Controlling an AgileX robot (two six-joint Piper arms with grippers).
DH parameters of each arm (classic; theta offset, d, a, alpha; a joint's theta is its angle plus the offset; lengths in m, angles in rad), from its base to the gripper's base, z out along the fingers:
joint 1: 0 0.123 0 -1.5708
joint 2: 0.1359 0 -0.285 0
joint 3: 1.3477 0 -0.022 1.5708
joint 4: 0 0.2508 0 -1.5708
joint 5: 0 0 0.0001 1.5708
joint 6: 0 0.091 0 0
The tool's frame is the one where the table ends.
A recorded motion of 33 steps. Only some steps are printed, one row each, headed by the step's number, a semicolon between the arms.
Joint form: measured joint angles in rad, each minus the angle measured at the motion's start. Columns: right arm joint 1, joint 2, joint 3, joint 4, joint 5, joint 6; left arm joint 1, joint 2, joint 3, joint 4, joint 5, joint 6.
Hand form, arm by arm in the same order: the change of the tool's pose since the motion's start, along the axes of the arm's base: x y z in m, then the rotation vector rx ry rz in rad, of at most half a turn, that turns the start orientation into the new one. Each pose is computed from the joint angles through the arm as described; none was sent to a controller.
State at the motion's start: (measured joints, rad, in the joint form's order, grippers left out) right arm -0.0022 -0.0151 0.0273 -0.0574 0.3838 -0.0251; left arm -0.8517 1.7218 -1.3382 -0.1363 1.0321 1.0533
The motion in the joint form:
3: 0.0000 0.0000 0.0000 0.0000 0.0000 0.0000; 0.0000 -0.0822 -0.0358 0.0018 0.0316 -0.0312
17: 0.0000 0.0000 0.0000 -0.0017 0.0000 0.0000; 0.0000 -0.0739 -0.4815 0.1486 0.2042 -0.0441
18: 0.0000 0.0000 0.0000 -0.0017 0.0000 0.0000; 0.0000 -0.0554 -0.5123 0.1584 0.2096 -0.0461
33: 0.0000 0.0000 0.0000 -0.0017 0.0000 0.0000; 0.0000 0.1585 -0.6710 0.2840 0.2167 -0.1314
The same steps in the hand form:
3: 0.0000 0.0000 0.0000 0.0000 0.0000 0.0000; -0.0072 0.0081 0.0373 -0.0678 -0.0486 0.0251
17: 0.0000 -0.0001 0.0000 -0.0017 0.0000 -0.0001; 0.0081 0.0085 0.1551 -0.1762 -0.3274 0.0250
18: 0.0000 -0.0001 0.0000 -0.0017 0.0000 -0.0001; 0.0118 0.0056 0.1572 -0.1754 -0.3386 0.0283
33: 0.0000 -0.0001 0.0000 -0.0017 0.0000 -0.0001; 0.0574 -0.0302 0.1217 -0.0676 -0.3684 0.1121

